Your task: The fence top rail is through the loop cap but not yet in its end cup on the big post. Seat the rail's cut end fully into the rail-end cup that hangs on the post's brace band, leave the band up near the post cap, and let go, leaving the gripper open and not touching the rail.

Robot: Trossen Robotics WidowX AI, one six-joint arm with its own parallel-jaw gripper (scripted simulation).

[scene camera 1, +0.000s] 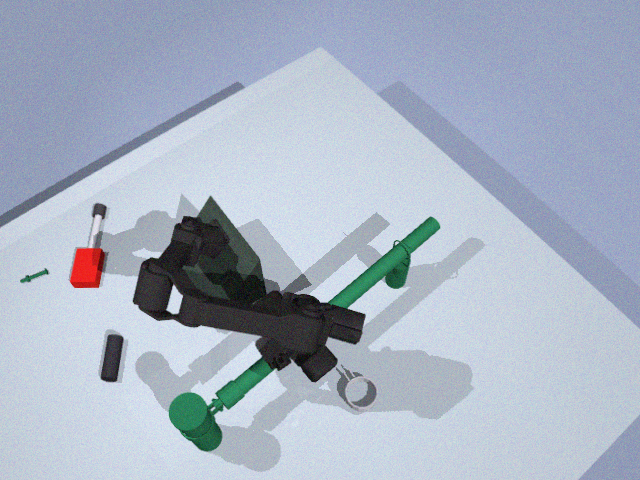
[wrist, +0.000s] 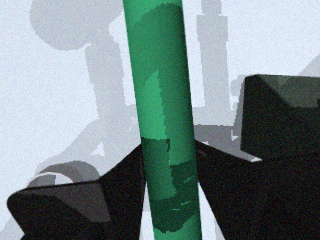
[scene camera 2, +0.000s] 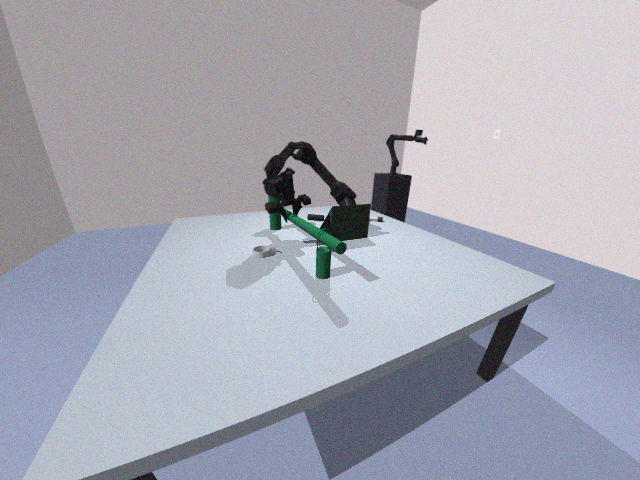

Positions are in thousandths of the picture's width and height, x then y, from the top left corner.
Labels:
A green top rail shows in scene camera 1 (559, 601), in the wrist view (492, 190) and in scene camera 2 (529, 514).

